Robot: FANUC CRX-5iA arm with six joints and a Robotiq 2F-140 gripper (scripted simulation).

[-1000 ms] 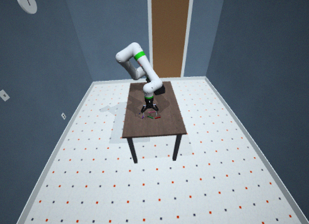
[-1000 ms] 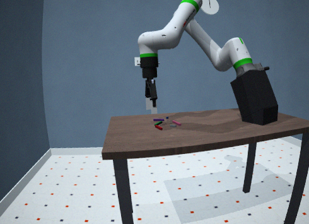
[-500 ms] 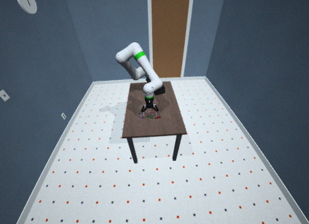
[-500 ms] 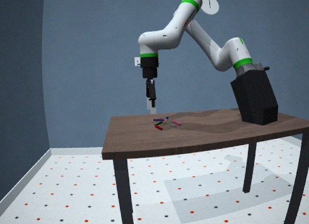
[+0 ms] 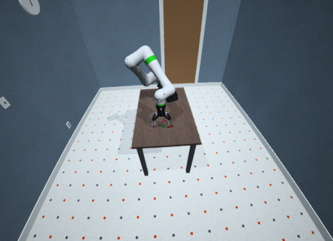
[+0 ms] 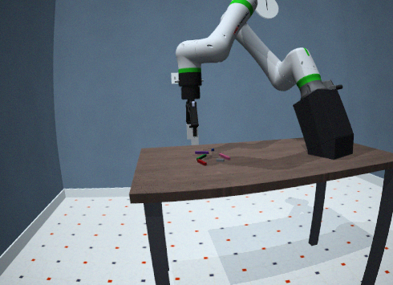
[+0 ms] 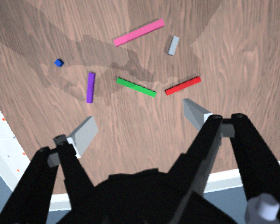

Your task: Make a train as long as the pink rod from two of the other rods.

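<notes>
Now: hand 100 mm past the small blue rod, 140 mm to the left of it and 70 mm above it. From my hand the other things lie so: red rod (30 mm behind, 90 mm to the left, 70 mm below); then green rod (30 mm behind, 70 mm below); then purple rod (40 mm behind, 90 mm to the right, 70 mm below).
</notes>
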